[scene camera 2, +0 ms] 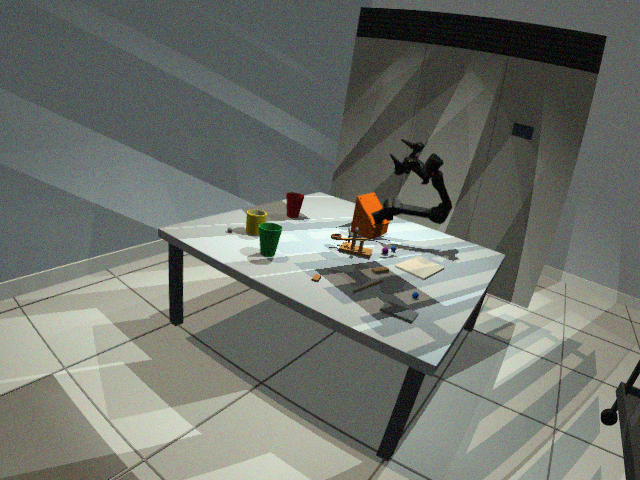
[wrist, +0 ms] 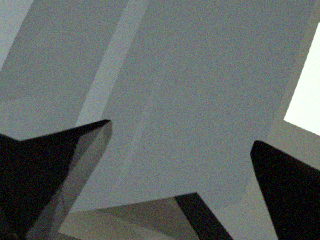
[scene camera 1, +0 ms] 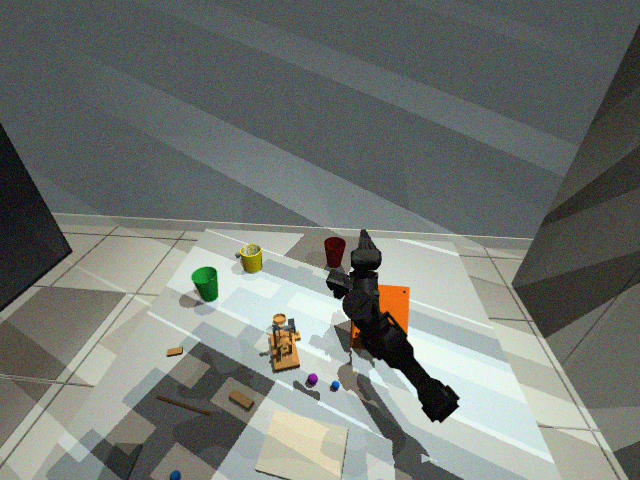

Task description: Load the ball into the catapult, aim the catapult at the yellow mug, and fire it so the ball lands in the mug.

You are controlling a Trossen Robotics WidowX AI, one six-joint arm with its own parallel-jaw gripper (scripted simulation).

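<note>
Gripper (scene camera 1: 362,238), (wrist: 181,137): open, holding nothing. Catapult (scene camera 1: 284,351): out of frame in the wrist view. Green cup (scene camera 1: 205,278): out of frame in the wrist view.
</note>
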